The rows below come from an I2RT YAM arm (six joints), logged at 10 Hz.
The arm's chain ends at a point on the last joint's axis. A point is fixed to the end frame.
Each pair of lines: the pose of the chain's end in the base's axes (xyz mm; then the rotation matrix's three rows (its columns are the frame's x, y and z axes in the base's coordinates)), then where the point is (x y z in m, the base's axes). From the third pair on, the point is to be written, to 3 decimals.
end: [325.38 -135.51 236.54], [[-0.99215 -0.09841 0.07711], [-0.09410 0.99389 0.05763], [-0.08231 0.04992 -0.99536]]
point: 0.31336 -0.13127 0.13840
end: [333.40 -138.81 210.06], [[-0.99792 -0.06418 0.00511], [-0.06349 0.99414 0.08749], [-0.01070 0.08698 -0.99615]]
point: 0.31430 -0.13107 0.11327
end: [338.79 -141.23 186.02], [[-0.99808 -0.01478 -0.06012], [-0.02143 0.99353 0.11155], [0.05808 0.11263 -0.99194]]
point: 0.313 -0.130 0.091
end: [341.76 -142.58 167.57], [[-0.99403 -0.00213 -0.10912], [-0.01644 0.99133 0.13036], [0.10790 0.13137 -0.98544]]
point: 0.312 -0.130 0.074
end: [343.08 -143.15 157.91], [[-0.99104 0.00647 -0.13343], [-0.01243 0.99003 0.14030], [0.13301 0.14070 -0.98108]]
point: 0.311 -0.129 0.065
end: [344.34 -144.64 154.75], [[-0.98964 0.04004 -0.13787], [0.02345 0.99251 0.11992], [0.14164 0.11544 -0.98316]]
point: 0.312 -0.132 0.062
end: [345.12 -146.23 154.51], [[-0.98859 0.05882 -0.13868], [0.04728 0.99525 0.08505], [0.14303 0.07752 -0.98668]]
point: 0.312 -0.137 0.062
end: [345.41 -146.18 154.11], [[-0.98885 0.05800 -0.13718], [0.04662 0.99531 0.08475], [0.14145 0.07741 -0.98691]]
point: 0.313 -0.137 0.061
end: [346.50 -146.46 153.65], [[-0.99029 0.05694 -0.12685], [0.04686 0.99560 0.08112], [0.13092 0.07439 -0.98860]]
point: 0.315 -0.137 0.060
